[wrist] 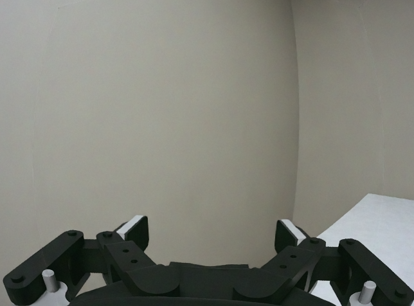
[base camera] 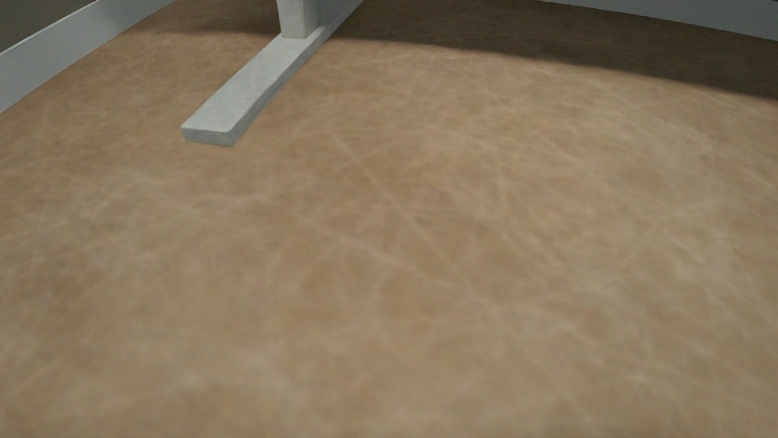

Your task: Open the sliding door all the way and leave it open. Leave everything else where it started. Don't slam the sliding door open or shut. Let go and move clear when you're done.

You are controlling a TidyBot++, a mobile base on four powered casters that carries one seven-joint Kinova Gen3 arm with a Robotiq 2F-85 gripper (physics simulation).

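Frame: origin at the arm's base, x ahead, y left, z up, level; metres.
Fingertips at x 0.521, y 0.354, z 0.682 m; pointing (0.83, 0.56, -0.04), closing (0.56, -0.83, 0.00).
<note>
A point is followed by its place in that frame.
The sliding door does not show in either view. My gripper (wrist: 211,233) is open and empty in the wrist view, its two fingers wide apart in front of a plain beige wall (wrist: 170,125). It touches nothing that I can see. The gripper does not show in the base camera view.
A white table top (wrist: 382,225) shows at the lower right of the wrist view, beside a wall corner. In the base camera view a grey table foot (base camera: 244,89) with an upright leg (base camera: 296,19) @(x 0.907, y 0.151, z -0.333 m) stands on the tan floor (base camera: 435,244) @(x 0.414, y -0.051, z -0.396 m). White baseboards (base camera: 70,48) @(x 0.962, y 0.659, z -0.366 m) run behind.
</note>
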